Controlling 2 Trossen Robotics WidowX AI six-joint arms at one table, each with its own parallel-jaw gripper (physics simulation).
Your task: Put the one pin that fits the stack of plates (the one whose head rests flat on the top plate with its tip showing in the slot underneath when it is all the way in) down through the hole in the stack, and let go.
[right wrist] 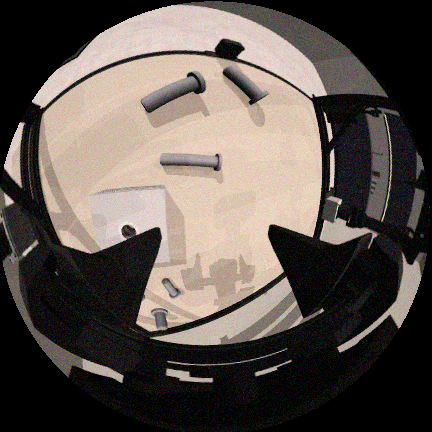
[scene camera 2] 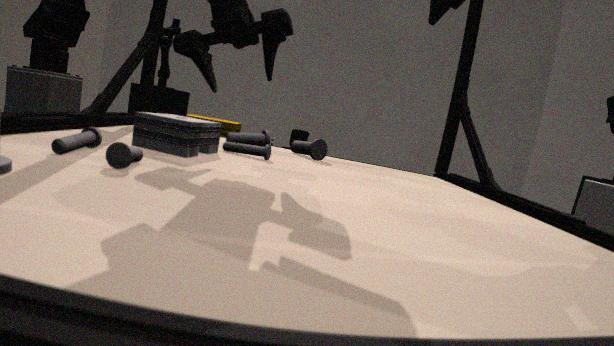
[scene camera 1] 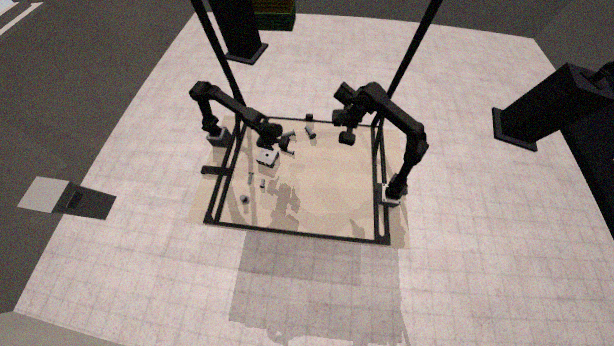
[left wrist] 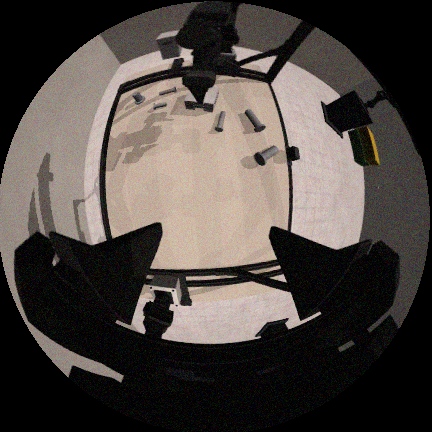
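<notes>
The pale stack of plates (scene camera 1: 272, 161) (scene camera 2: 170, 132) (right wrist: 107, 215) stands on the table with a dark round hole in its top. Three grey pins lie beyond it: a slim one (scene camera 2: 247, 149) (left wrist: 220, 121) (right wrist: 190, 160) nearest, a thicker one (scene camera 2: 247, 137) (left wrist: 255, 120) (right wrist: 172, 92) and a wide-headed one (scene camera 1: 310, 132) (scene camera 2: 310, 148) (left wrist: 266, 155) (right wrist: 245, 85). My right gripper (scene camera 2: 242, 85) (right wrist: 215, 231) is open and empty, above and beside the stack; its finger covers part of the stack in the right wrist view. My left gripper (left wrist: 217, 230) is open and empty, high above the table.
On the stack's other side lie a long pin (scene camera 1: 251, 177) (scene camera 2: 77, 141) (left wrist: 167, 91), a short pin (scene camera 1: 262, 184) (scene camera 2: 124, 155) (left wrist: 160, 106) (right wrist: 171, 287) and a stubby wide-headed pin (scene camera 1: 244, 199) (left wrist: 138, 97) (right wrist: 160, 318). A dark frame (scene camera 1: 300, 234) edges the table.
</notes>
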